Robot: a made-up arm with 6 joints. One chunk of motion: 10 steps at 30 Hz.
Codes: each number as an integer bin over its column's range. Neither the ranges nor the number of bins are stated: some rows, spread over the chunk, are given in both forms.
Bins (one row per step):
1: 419 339 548 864 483 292
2: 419 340 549 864 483 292
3: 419 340 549 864 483 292
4: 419 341 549 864 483 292
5: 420 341 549 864 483 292
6: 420 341 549 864 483 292
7: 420 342 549 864 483 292
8: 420 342 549 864 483 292
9: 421 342 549 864 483 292
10: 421 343 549 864 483 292
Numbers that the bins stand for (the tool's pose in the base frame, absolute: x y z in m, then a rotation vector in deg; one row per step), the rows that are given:
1: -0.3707 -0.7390 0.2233 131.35 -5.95 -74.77
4: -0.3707 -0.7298 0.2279 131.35 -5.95 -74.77
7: -0.3661 -0.7252 0.2279 131.35 -5.95 -74.77
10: -0.3615 -0.7206 0.2279 131.35 -5.95 -74.77
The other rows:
2: -0.3707 -0.7344 0.2279 131.35 -5.95 -74.77
3: -0.3707 -0.7344 0.2279 131.35 -5.95 -74.77
5: -0.3661 -0.7298 0.2279 131.35 -5.95 -74.77
6: -0.3661 -0.7298 0.2279 131.35 -5.95 -74.77
8: -0.3661 -0.7252 0.2279 131.35 -5.95 -74.77
9: -0.3615 -0.7252 0.2279 131.35 -5.95 -74.77

